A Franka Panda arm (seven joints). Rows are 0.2 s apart.
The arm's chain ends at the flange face. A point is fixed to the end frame.
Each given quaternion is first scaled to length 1.
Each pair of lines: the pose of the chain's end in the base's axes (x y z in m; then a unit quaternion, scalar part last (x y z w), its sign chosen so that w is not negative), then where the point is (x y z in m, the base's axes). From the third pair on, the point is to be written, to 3 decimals.
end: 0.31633 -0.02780 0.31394 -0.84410 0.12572 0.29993 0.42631
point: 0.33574 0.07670 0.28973
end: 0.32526 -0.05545 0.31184 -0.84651 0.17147 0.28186 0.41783
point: 0.35337 0.04569 0.28243
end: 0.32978 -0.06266 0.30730 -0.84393 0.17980 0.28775 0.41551
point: 0.358 0.038 0.277
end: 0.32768 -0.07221 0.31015 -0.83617 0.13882 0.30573 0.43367
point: 0.349 0.032 0.287
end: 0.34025 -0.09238 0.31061 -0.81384 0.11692 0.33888 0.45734
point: 0.356 0.014 0.295
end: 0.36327 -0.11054 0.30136 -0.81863 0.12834 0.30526 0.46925
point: 0.386 -0.005 0.287
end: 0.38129 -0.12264 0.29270 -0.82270 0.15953 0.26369 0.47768
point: 0.414 -0.020 0.277
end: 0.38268 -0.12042 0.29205 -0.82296 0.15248 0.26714 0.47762
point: 0.414 -0.017 0.277
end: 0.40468 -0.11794 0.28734 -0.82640 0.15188 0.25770 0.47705
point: 0.437 -0.015 0.272
